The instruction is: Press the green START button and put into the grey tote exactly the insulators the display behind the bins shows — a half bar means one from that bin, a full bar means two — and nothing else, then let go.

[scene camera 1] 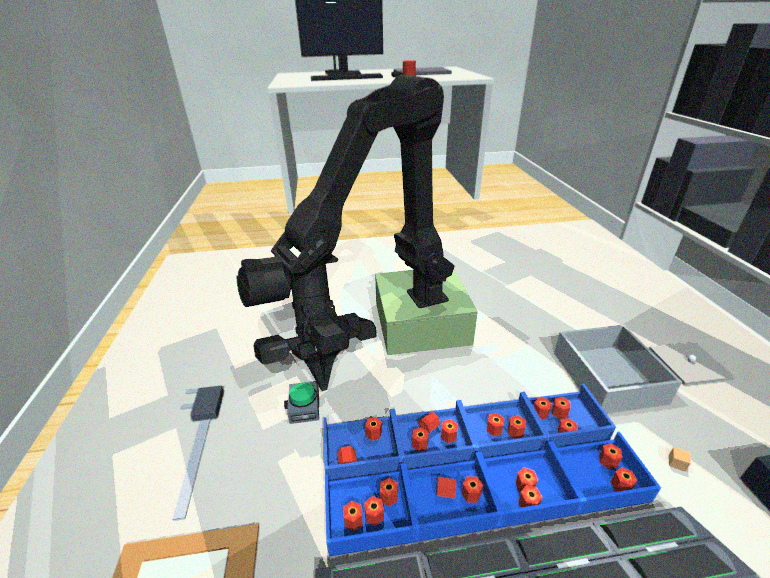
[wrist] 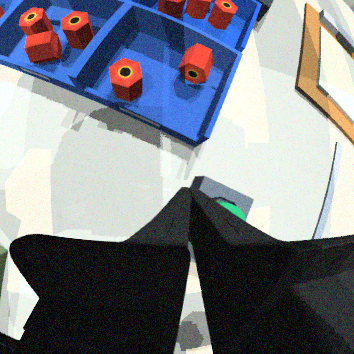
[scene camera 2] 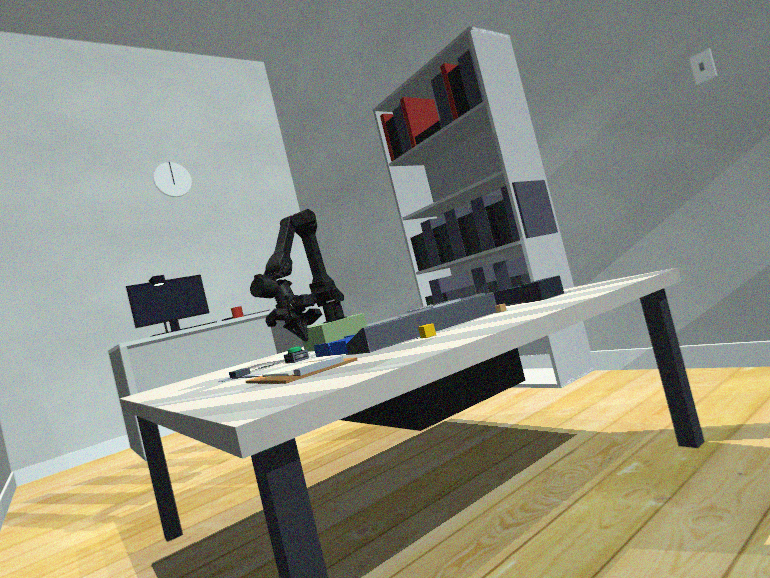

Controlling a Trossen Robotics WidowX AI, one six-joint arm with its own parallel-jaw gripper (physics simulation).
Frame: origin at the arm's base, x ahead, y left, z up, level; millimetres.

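Seen in the pictures: gripper, between the fingertips: [scene camera 1: 323,389] [wrist: 187,194] [scene camera 2: 306,340]; arm's base, origin of its link: [scene camera 1: 427,296] [scene camera 2: 335,320].
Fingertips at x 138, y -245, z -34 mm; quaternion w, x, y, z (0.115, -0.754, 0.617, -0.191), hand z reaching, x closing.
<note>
Offsets run from my fingertips to a thing's top centre.
My gripper [scene camera 1: 323,386] [scene camera 2: 304,337] [wrist: 187,194] is shut and empty, its tips low beside the green START button {21 mm back, 33 mm right, 9 mm down} [scene camera 1: 302,393] [scene camera 2: 295,349] [wrist: 232,210]. In the wrist view a finger partly covers the button. The blue bins {94 mm ahead, 33 mm left, 16 mm down} [scene camera 1: 435,527] [scene camera 2: 321,349] [wrist: 216,117] stand in two rows of compartments, with red hexagonal insulators [scene camera 1: 472,489] [wrist: 126,79] in each, some lying on their sides. The grey tote {107 mm ahead, 494 mm left, 4 mm up} [scene camera 1: 643,398] stands right of the bins in the first scene view and is empty. The display [scene camera 1: 472,559] [scene camera 2: 429,322] behind the bins shows dark panels with green lines; I can make out no bars.
A caliper {10 mm back, 215 mm right, 30 mm down} [scene camera 1: 197,460] and an orange-framed board {253 mm ahead, 230 mm right, 32 mm down} [scene camera 1: 243,550] [scene camera 2: 267,378] [wrist: 309,55] lie on the button's side of the table. A green block [scene camera 1: 429,332] is under the arm's base. An orange cube {277 mm ahead, 456 mm left, 30 mm down} [scene camera 1: 679,459] and a flat plate with a white ball {134 mm ahead, 660 mm left, 30 mm down} [scene camera 1: 691,358] are near the tote.
</note>
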